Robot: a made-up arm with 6 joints.
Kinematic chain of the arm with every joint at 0, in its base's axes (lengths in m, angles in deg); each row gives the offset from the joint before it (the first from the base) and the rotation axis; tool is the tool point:
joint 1: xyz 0 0 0.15 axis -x
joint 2: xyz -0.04 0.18 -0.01 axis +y
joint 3: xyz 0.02 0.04 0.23 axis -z
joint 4: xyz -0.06 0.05 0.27 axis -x
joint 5: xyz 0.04 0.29 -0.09 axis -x
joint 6: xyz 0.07 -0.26 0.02 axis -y
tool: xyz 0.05 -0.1 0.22
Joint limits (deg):
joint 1: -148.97..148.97
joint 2: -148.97..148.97
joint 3: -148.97..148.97
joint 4: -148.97..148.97
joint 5: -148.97..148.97
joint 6: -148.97..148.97
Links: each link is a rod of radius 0.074 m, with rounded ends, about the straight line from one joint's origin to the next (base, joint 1, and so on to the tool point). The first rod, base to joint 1, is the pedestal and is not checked.
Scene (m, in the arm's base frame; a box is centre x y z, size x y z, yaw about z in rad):
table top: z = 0
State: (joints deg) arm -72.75 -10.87 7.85 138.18 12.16 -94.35
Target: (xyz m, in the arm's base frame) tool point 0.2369 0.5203 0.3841
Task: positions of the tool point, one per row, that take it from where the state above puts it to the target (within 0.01 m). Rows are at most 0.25 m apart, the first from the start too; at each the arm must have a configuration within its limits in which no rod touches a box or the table.
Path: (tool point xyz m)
1: 0.1781 -0.3484 0.6973
2: 0.2107 -0.1431 0.7587
3: 0.2325 0.0674 0.7511
4: 0.2438 0.2603 0.6780
5: 0.2450 0.4160 0.5503
6: 0.2369 0.5203 0.3841

